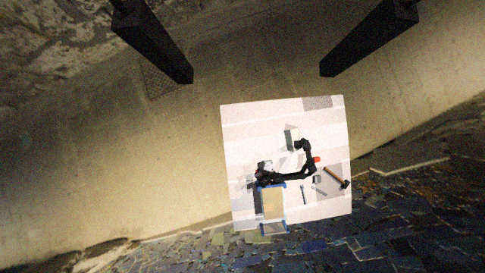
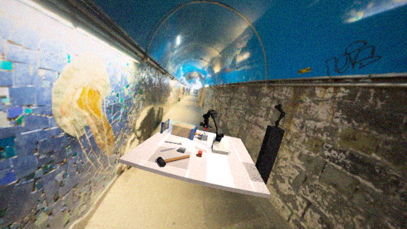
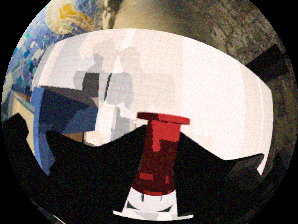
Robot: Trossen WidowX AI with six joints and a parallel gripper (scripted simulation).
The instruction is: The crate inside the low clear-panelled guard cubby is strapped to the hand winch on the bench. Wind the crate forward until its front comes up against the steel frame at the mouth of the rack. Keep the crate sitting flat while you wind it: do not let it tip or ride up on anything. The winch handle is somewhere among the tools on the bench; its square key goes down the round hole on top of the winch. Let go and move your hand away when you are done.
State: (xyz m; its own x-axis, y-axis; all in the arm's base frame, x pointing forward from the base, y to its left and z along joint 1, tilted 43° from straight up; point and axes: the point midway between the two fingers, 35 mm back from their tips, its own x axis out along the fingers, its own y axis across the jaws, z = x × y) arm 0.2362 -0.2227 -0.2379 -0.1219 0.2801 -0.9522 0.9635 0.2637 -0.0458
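The winch handle lies 5 cm to the left of my gripper tip, 3 cm below it and 1 cm behind it. The rest, counted from my gripper tip: hand winch 10 cm to the left, 10 cm below, 5 cm behind; blue steel frame 13 cm to the left, 13 cm ahead, 2 cm below; dark red knob 2 cm to the left.
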